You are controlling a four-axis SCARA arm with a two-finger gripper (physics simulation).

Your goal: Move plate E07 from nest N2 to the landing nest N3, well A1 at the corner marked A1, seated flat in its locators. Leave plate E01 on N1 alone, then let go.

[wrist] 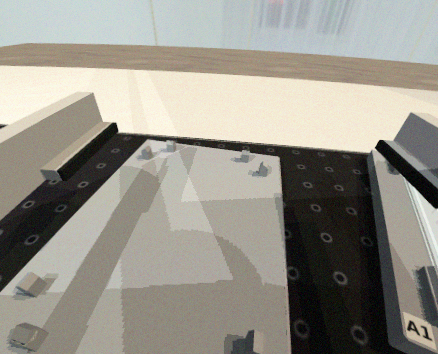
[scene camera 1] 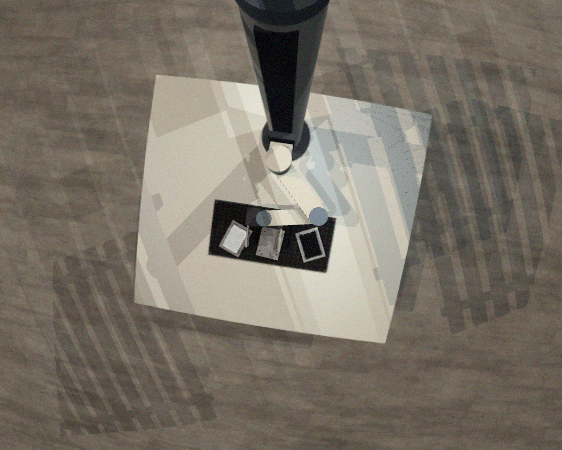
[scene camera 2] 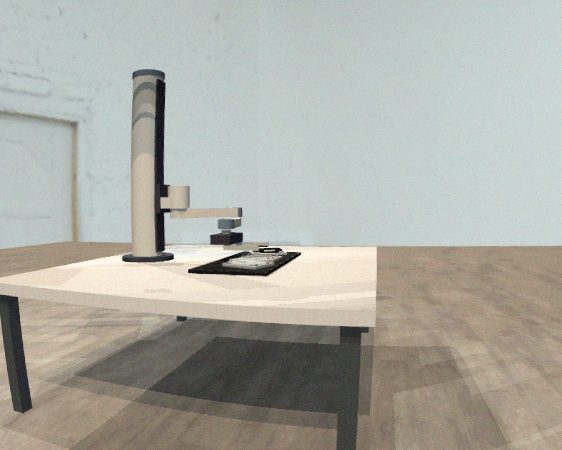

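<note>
My gripper (scene camera 1: 264, 236) (wrist: 246, 119) is open and empty, its fingers spread above the middle nest. That nest (scene camera 1: 270, 243) (wrist: 200, 250) is a bare grey slab with raised corner locators and bears no plate. In scene camera 1, a white plate (scene camera 1: 235, 238) lies on the left nest; its pale edge (wrist: 433, 220) and that nest's A1 label (wrist: 419, 330) show at the right of the wrist view, partly under the right finger. The right nest (scene camera 1: 300, 248) shows a grey border around a black middle, which looks like a dark plate (scene camera 1: 311, 244). No E01, E07 or nest numbers are legible.
The nests stand in a row on a black perforated board (scene camera 1: 220, 210) (scene camera 2: 205, 270) (wrist: 325, 260) on the pale table (scene camera 1: 200, 295) (scene camera 2: 320, 295). The arm's column (scene camera 1: 282, 75) (scene camera 2: 144, 175) stands behind the board, with the arm links reaching over its rear edge.
</note>
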